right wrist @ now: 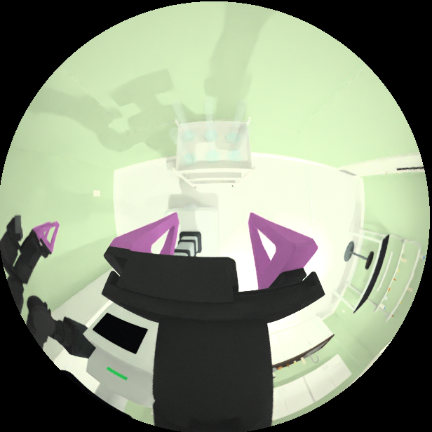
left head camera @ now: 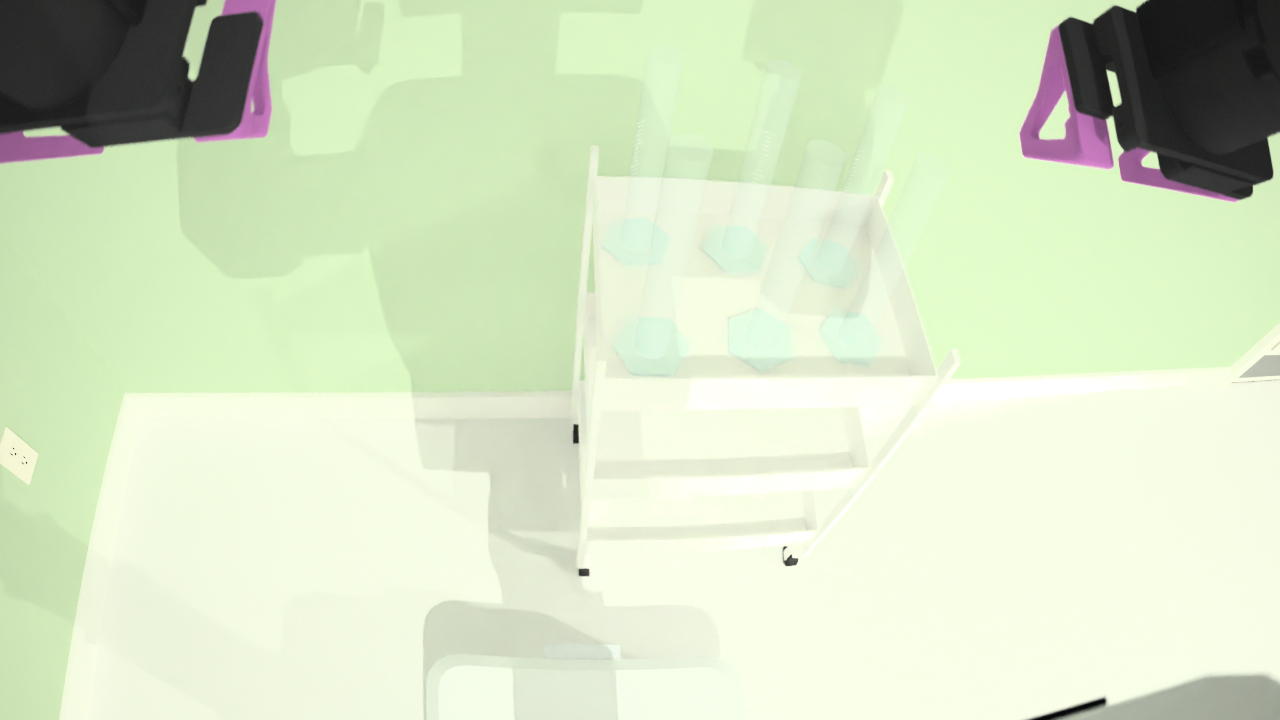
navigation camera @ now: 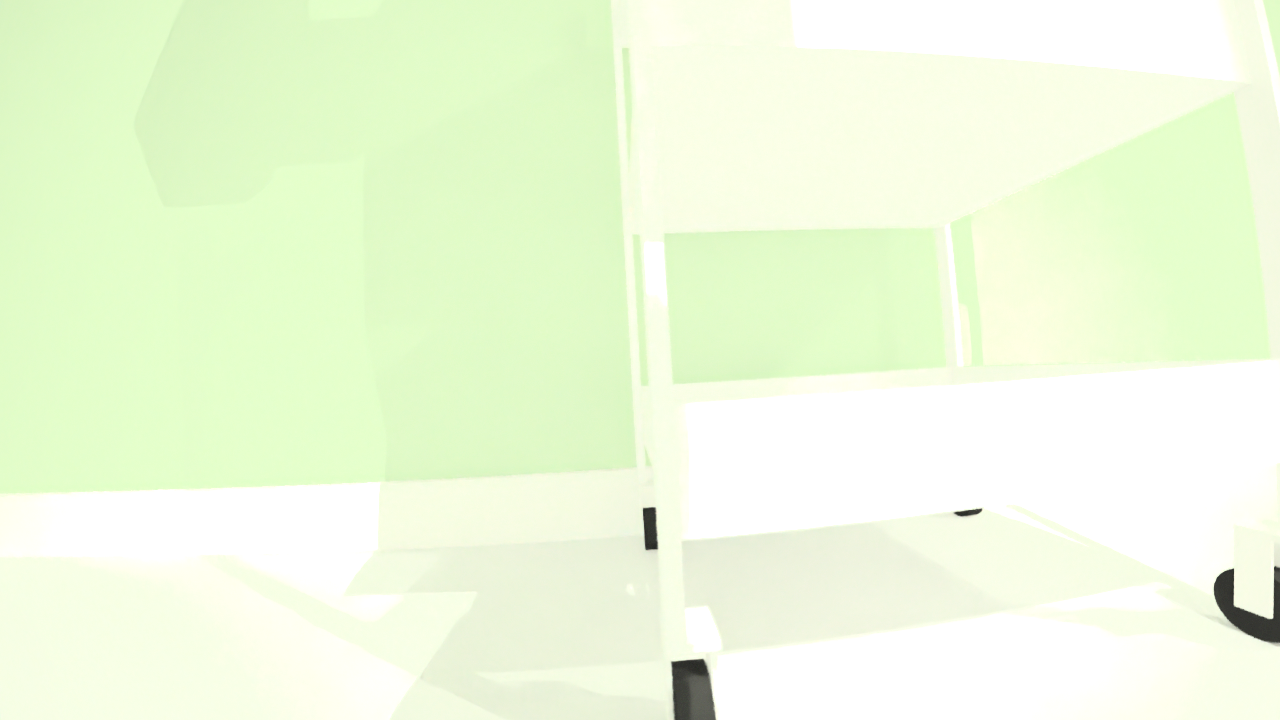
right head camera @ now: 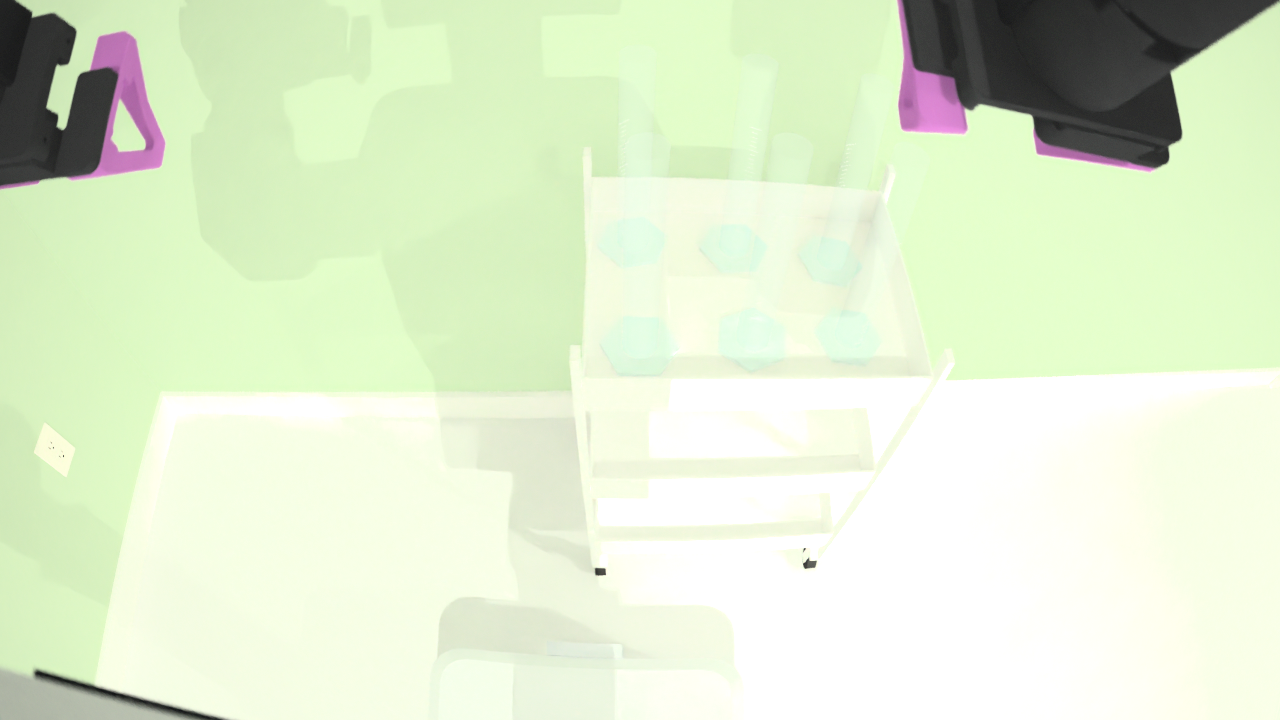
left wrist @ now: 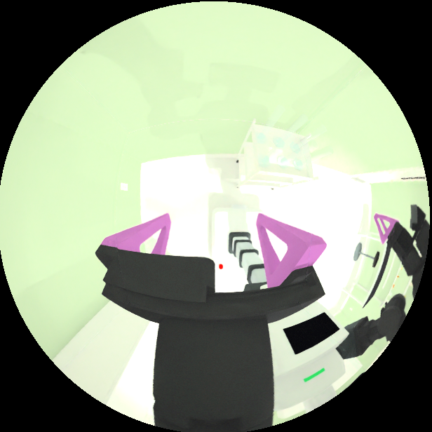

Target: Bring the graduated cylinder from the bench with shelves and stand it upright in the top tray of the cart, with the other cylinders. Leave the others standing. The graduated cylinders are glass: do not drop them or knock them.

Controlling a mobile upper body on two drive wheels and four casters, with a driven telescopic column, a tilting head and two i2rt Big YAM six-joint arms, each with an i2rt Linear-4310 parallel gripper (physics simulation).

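Places are measured from the left arm's base along level axes (x ahead, y left, z up), in metres.
Pixels of known places: left gripper, fingertip midpoint: [left head camera: 180, 131] [right head camera: 97, 164]; right gripper, fingertip midpoint: [left head camera: 1074, 157] [right head camera: 973, 129].
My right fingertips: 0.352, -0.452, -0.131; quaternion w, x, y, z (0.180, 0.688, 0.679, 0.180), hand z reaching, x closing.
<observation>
Behind a point stands the place of what it marks, as x, y, z.
Clear graduated cylinders with pale cyan six-sided bases [left head camera: 759, 340] {0.637, -0.437, -0.716} [right head camera: 751, 340] {0.636, -0.441, -0.715} [right wrist: 211, 134] stand upright in two rows of three in the top tray of the white cart [left head camera: 644, 392] {0.554, -0.288, -0.706} [right head camera: 626, 392] {0.555, -0.289, -0.706} [navigation camera: 939, 456] {0.556, -0.386, -1.245}. A cylinder on a bench with shelves cannot be made out. My left gripper [left head camera: 147, 147] {0.341, 0.003, -0.133} [right head camera: 67, 179] {0.341, 0.003, -0.133} [left wrist: 213, 217] is open and empty, high at the left of the head views, away from the cart. My right gripper [left head camera: 1117, 170] {0.352, -0.452, -0.131} [right head camera: 1011, 138] {0.352, -0.452, -0.131} [right wrist: 213, 217] is open and empty, high at the right, clear of the cylinders.
The cart stands by the green wall [left head camera: 295, 331] {0.907, 0.338, -1.087}. My pale base [left head camera: 572, 689] {0.263, -0.206, -1.147} is below it in the left head view. At the right of the right wrist view are a stool [right wrist: 349, 251], a dark slab edge [right wrist: 376, 280] with shelves behind, and a brown-edged counter [right wrist: 305, 350].
</observation>
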